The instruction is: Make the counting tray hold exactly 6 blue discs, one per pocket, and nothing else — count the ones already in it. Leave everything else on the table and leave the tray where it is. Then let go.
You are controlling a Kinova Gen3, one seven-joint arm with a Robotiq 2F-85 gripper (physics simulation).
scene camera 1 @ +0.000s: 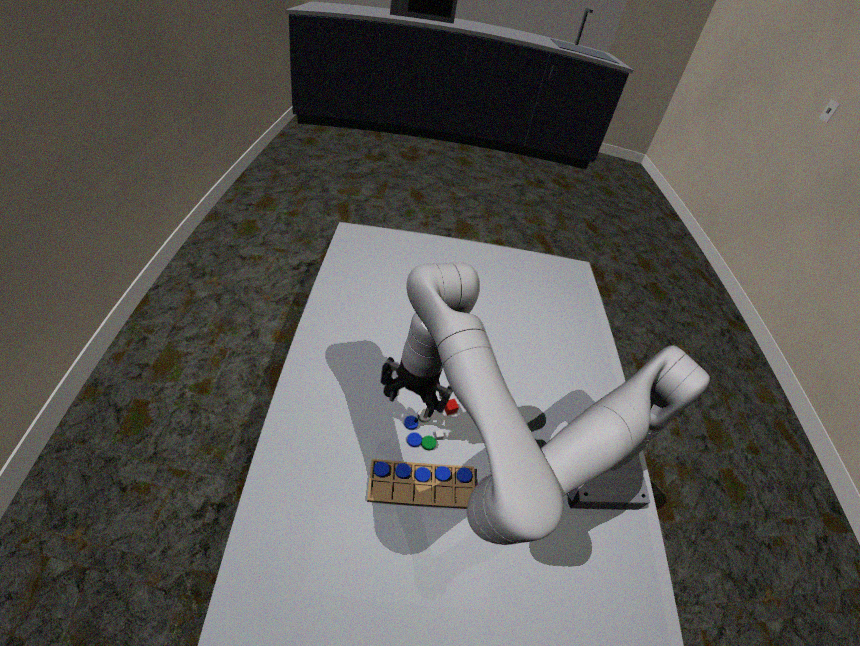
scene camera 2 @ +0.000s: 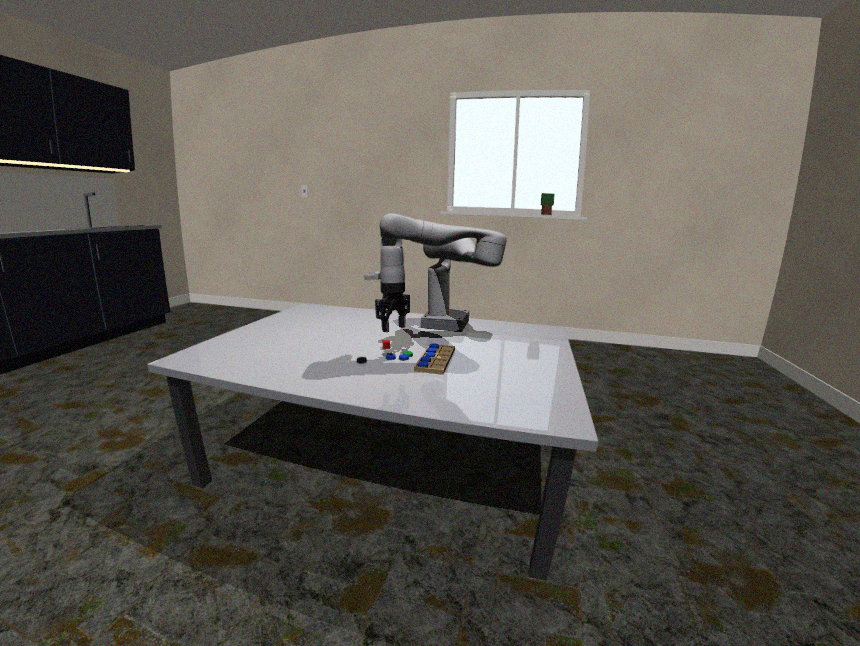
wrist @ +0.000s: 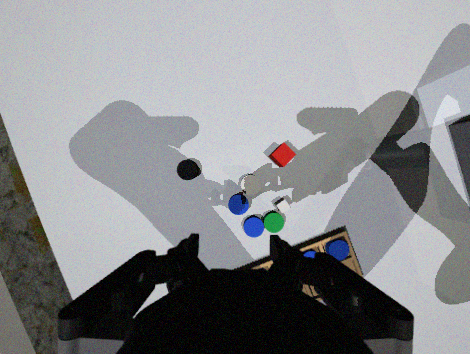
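The wooden counting tray [scene camera 1: 417,505] [scene camera 2: 431,371] [wrist: 350,242] has two rows of pockets. In scene camera 1, the far row holds a blue disc in each visible pocket, among them one at the left end [scene camera 1: 381,469] and one at the right [scene camera 1: 464,474]. The visible near-row pockets look empty; the arm hides the tray's right edge. Two loose blue discs lie beyond the tray: one farther [scene camera 1: 410,422] [wrist: 238,204], one nearer [scene camera 1: 414,439] [wrist: 253,226]. My gripper [scene camera 1: 415,404] [scene camera 2: 393,326] [wrist: 234,243] is open and empty, pointing down above the table, beyond the tray.
A green disc [scene camera 1: 428,442] [wrist: 274,222] lies against the nearer loose blue disc. A white disc [wrist: 250,185] lies close to the farther one. A small pale block [wrist: 282,205], a red cube [scene camera 1: 451,406] [scene camera 2: 385,344] [wrist: 283,155] and a black disc [scene camera 2: 361,360] [wrist: 188,169] are nearby.
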